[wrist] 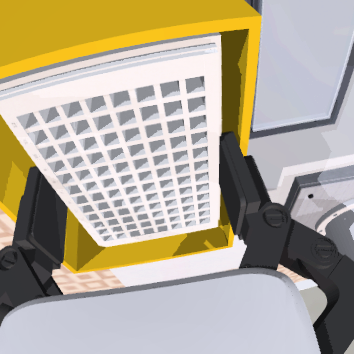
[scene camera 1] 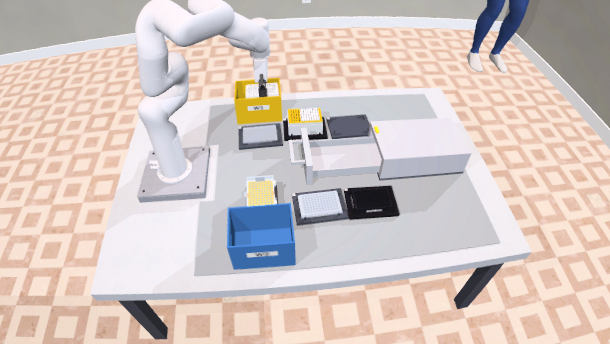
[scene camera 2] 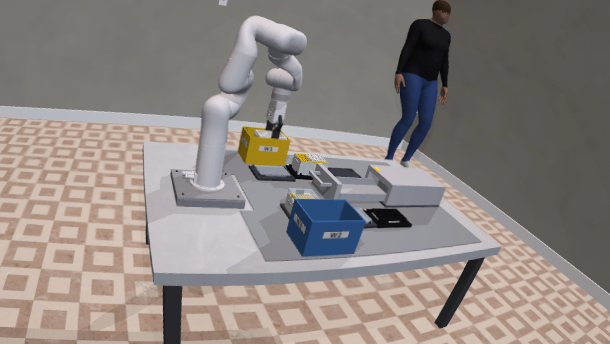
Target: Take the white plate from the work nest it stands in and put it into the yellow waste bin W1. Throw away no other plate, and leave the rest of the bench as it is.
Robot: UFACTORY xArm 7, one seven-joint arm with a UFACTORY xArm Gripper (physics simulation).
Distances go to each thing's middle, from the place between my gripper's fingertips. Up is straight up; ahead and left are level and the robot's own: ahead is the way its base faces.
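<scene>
The black plate [scene camera 1: 378, 199] is 45 cm to the right of my hand, 39 cm ahead of it and 10 cm below it. Then there is the yellow-and-white tip rack [scene camera 1: 311, 118]: my hand is 7 cm above the rack, 10 cm to the left of it and 16 cm short of it.
</scene>
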